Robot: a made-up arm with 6 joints.
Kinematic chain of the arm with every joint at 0, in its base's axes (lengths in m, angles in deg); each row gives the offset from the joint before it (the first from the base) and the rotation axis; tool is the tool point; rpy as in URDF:
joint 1: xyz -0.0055 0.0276 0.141 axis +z
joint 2: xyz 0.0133 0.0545 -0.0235 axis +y
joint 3: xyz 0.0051 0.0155 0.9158 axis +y
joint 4: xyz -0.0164 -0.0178 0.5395 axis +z
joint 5: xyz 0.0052 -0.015 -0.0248 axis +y
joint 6: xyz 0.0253 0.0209 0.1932 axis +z
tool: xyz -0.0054 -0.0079 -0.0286 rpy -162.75 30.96 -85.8
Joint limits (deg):
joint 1: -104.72..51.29
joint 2: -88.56..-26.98
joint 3: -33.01..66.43
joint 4: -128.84..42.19
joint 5: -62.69..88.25
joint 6: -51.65..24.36
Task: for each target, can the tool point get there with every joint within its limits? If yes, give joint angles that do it. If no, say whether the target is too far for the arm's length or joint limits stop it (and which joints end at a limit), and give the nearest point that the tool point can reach.
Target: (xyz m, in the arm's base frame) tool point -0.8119 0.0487 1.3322
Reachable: yes | joints -8.64 -34.83 11.63 -115.04 74.71 -0.92
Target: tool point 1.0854 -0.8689 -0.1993
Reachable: no: joint limits stop it (at a limit: joint 1, joint 2, joint 3, joint 5, joint 6) | nearest point -0.7254 -1.0305 -0.1937 | short by 1.818 m
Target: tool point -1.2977 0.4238 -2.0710
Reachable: no: too far | nearest point -1.2934 0.4225 -0.2993 | short by 1.772 m
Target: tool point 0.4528 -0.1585 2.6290
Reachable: no: too far | nearest point 0.1503 0.2153 1.5839 | short by 1.150 m
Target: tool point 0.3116 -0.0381 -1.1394
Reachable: no: joint limits stop it (at a limit: joint 1, joint 2, joint 3, joint 5, joint 6) | nearest point 0.4077 1.3037 -0.2971 | short by 1.587 m
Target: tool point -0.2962 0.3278 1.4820
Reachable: yes | joints -44.54 -39.72 51.56 -59.69 10.44 -41.07
